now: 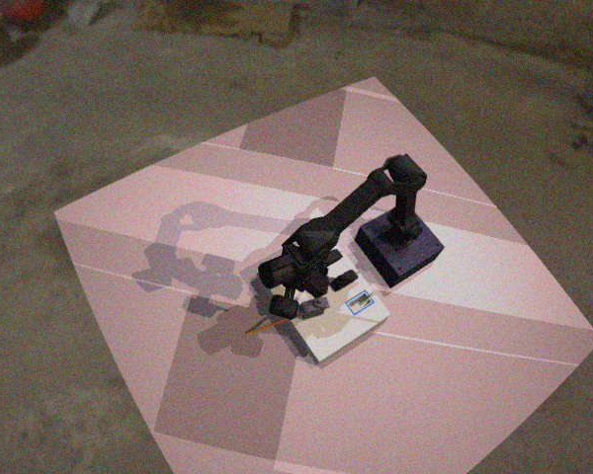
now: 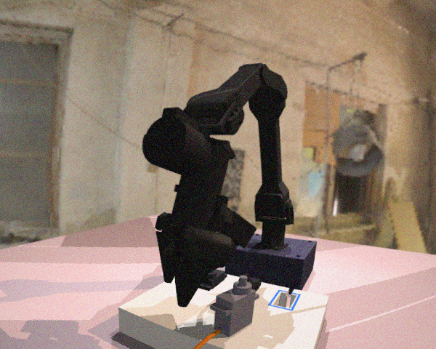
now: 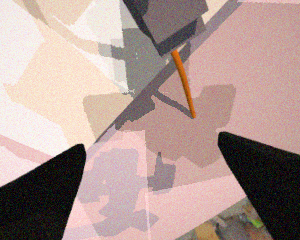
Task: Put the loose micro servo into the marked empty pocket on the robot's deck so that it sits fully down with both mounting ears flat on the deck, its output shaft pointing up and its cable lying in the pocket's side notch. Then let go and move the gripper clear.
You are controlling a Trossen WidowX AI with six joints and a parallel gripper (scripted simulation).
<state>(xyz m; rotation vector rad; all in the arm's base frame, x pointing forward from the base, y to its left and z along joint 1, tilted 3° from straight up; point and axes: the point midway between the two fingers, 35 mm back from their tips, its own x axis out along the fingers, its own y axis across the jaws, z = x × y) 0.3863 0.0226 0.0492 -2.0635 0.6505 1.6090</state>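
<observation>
Right now my gripper tip is 90 mm past the pale deck, 90 mm above it and 30 mm to the right of it.
</observation>
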